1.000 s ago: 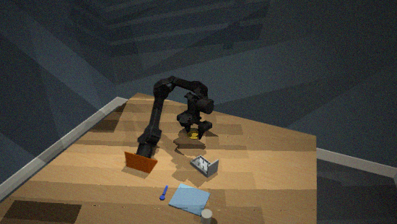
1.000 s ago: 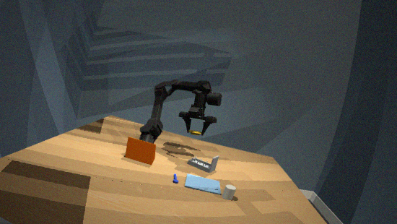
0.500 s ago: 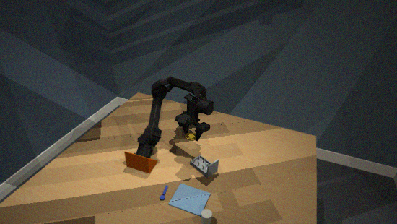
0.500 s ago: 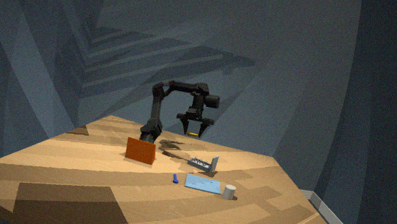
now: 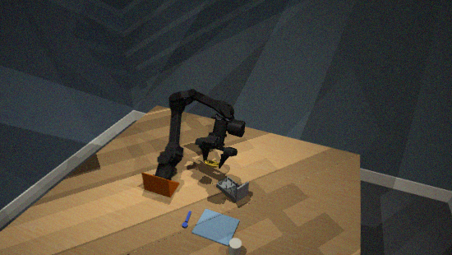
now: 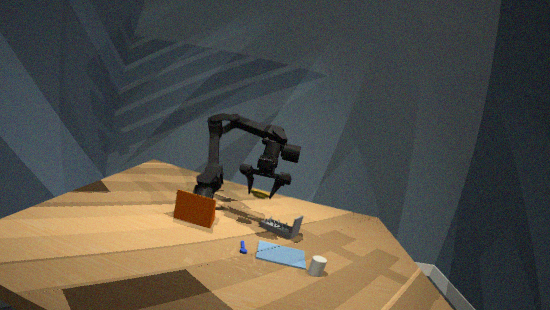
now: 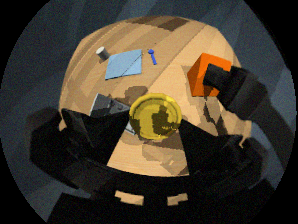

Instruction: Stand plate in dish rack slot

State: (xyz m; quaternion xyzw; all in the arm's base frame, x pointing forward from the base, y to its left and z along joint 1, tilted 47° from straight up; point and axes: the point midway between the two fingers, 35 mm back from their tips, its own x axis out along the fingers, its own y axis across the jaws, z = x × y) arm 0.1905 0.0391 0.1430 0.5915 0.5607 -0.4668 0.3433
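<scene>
Now: gripper tip 10 cm short of the grey dish rack and 9 cm above it. The rest, counted from my gripper tip: yellow plate (1 cm above); then small blue utensil (24 cm to the right, 11 cm below); then light blue mat (11 cm ahead, 21 cm to the right, 11 cm below).
</scene>
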